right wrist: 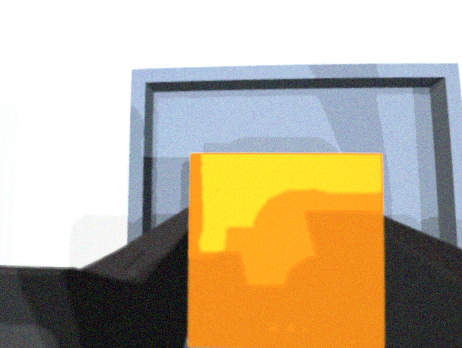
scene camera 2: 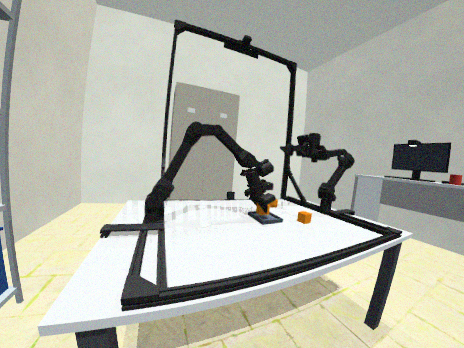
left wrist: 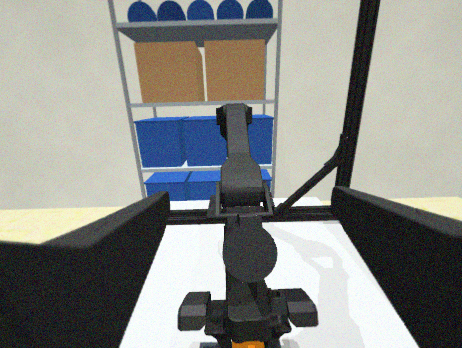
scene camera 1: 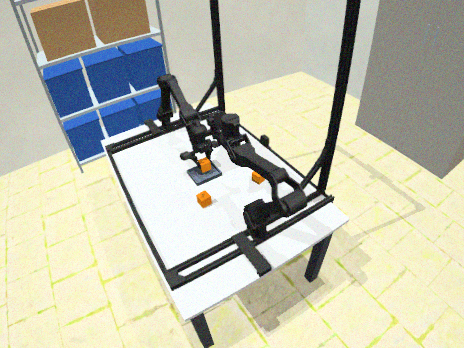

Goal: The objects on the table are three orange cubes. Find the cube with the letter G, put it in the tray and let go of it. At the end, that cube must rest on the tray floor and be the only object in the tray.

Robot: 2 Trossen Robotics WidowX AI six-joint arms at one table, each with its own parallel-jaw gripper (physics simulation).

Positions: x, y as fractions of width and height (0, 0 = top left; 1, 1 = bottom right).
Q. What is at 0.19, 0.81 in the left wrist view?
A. My left gripper.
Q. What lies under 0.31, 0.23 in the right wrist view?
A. A grey-blue tray.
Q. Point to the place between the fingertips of my right gripper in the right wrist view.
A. At 0.59, 0.62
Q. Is my left gripper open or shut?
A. Open.
